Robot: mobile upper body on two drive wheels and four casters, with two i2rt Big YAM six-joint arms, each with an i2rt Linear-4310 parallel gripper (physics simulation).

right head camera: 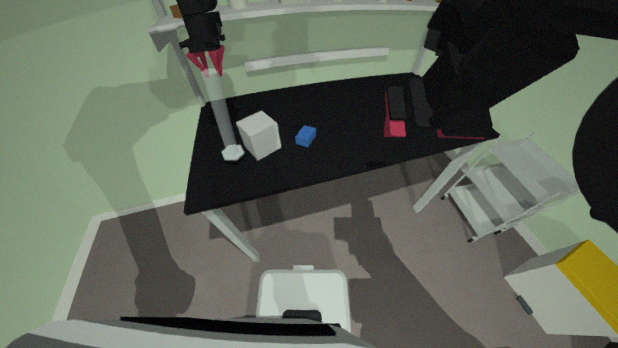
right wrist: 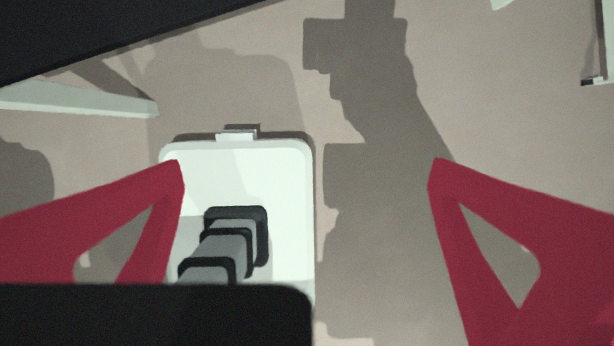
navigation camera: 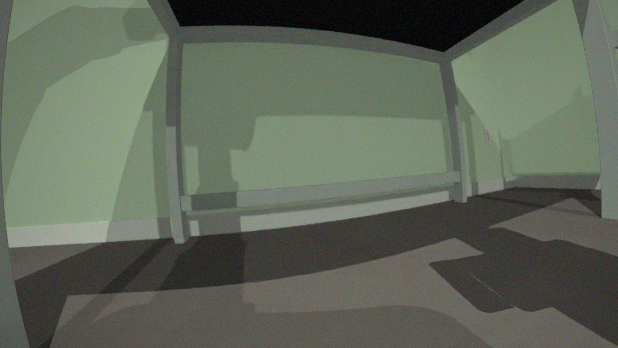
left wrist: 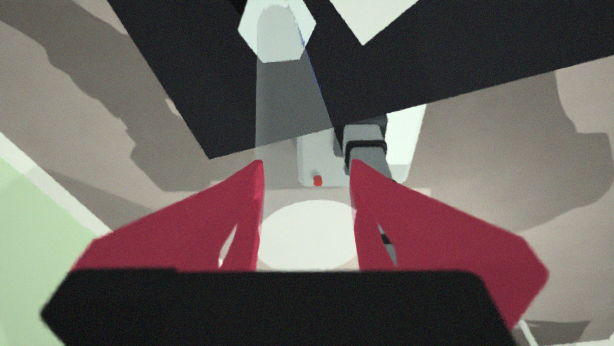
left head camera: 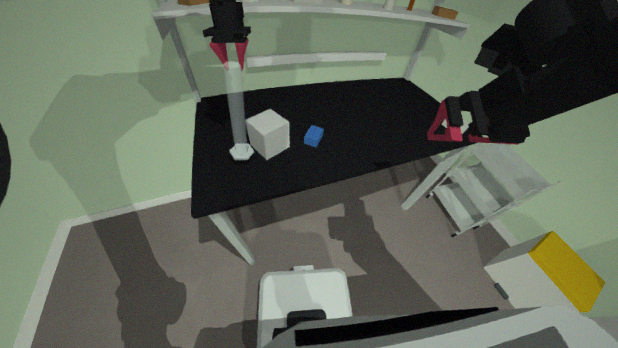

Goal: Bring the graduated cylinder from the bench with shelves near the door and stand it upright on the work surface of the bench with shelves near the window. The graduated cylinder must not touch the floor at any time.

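Places are measured from the left arm's base along level axes (x ahead, y left, z up), in metres.
Where they show: left gripper, fingertip midpoint: (right head camera: 214,76) (left wrist: 307,172) (left head camera: 234,70); right gripper, fingertip midpoint: (right head camera: 412,133) (right wrist: 306,172) (left head camera: 449,137).
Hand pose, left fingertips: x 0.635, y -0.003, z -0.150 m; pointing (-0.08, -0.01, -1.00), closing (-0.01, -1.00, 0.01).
Observation:
Things, the pixels of their centre, and the offset from my left fingertips. Level surfaces: height alone.
- clear graduated cylinder, body centre: (left wrist: 285,79) (left head camera: 237,116) (right head camera: 223,119) 0.019 m back, 0.016 m left, 0.137 m down
- bench with shelves, surface height: 0.346 m down
- white box, body centre: (left head camera: 268,134) (right head camera: 259,135) 0.065 m ahead, 0.064 m right, 0.281 m down
- blue block, body centre: (right head camera: 306,136) (left head camera: 313,136) 0.109 m ahead, 0.257 m right, 0.326 m down
The clear graduated cylinder (left head camera: 235,105) (right head camera: 220,110) (left wrist: 290,100) is near upright over the left part of the black work surface of the bench with shelves (left head camera: 350,110) (right head camera: 340,107) (left wrist: 180,85). Its white hexagonal foot (left head camera: 241,151) (right head camera: 233,152) (left wrist: 280,35) is close to a white box; I cannot tell whether the foot touches the surface. My left gripper (left head camera: 233,66) (right head camera: 212,72) (left wrist: 307,172) is shut on the cylinder's upper end. My right gripper (left head camera: 465,139) (right head camera: 422,134) (right wrist: 306,172) is open and empty near the bench's right front edge.
A white box (left head camera: 268,134) (right head camera: 259,135) and a blue block (left head camera: 314,136) (right head camera: 306,136) are on the bench. A shelf (left head camera: 300,10) runs above. A trolley (left head camera: 520,172) stands at the right, with a yellow-topped cabinet (left head camera: 567,272) nearer. Bench legs (left head camera: 232,237) (navigation camera: 175,185) stand on the floor.

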